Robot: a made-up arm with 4 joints. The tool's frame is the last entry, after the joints.
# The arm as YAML. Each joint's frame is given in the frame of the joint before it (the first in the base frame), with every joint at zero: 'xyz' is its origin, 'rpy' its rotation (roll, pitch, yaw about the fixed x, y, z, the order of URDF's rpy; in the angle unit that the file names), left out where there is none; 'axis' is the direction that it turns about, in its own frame. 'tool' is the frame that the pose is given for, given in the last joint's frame.
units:
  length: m
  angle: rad
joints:
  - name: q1
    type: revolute
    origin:
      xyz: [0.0, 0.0, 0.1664]
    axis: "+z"
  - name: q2
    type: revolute
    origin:
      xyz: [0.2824, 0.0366, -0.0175]
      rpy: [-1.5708, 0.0, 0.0]
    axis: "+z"
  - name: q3
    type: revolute
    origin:
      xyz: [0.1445, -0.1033, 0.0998]
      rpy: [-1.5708, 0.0, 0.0]
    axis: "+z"
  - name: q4
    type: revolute
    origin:
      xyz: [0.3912, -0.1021, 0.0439]
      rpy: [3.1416, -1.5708, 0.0]
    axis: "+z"
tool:
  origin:
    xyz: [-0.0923, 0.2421, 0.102]
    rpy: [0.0, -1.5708, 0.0]
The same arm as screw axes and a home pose.
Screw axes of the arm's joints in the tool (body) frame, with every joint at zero. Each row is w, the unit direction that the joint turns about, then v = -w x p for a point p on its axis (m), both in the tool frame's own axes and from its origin. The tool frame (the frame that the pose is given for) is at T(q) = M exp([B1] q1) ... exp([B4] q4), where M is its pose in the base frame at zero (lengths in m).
B1 = (0, -0.000007, 1, -0.4806, 0.9201, 0)
B2 = (-0.000007, 1, 0.000007, 0.1517, 0, -0.6377)
B3 = (0, 0.000007, -1, 0.3442, -0.4932, 0)
B4 = (1, 0.000007, 0, 0, -0.0923, 0.2421)
M =
1 0.000007 0 0.9201
-0.000007 1 0.000007 0.4806
0 -0.000007 1 0.3006
0 0 0 1

